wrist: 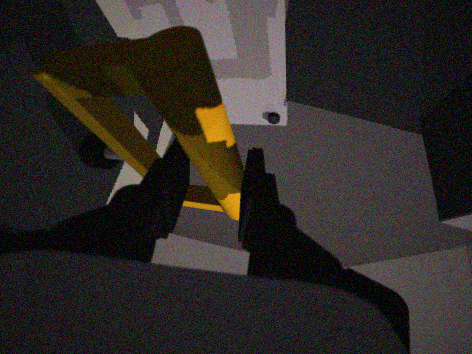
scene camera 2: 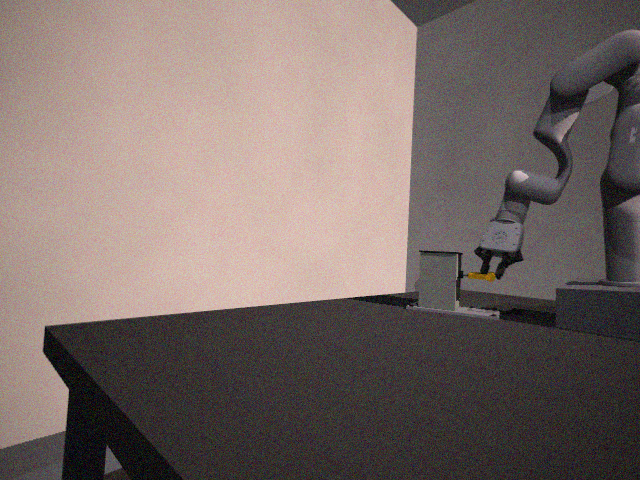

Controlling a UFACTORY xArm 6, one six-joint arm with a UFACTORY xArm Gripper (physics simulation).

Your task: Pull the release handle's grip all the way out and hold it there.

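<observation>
The yellow grip [scene camera 2: 476,276] [wrist: 214,124] of the release handle is a rectangular loop. In the scene view it sticks out to the right of a pale upright housing [scene camera 2: 438,279], with a short stretch of thin rod showing between them. My gripper [scene camera 2: 491,274] [wrist: 217,166] points down at the grip's outer end and is shut on its outer bar. In the wrist view one finger is inside the loop and the other is outside, against the bar's right side. The bar runs at a slant between them. The fingers hide part of the loop's left side.
The housing stands on a light base plate [scene camera 2: 478,312] [wrist: 252,102], which has a dark round screw [wrist: 273,117] near its corner. The arm's pedestal [scene camera 2: 594,312] is at the right. A dark table [scene camera 2: 330,382] fills the foreground, and a light wall [scene camera 2: 206,155] rises behind it.
</observation>
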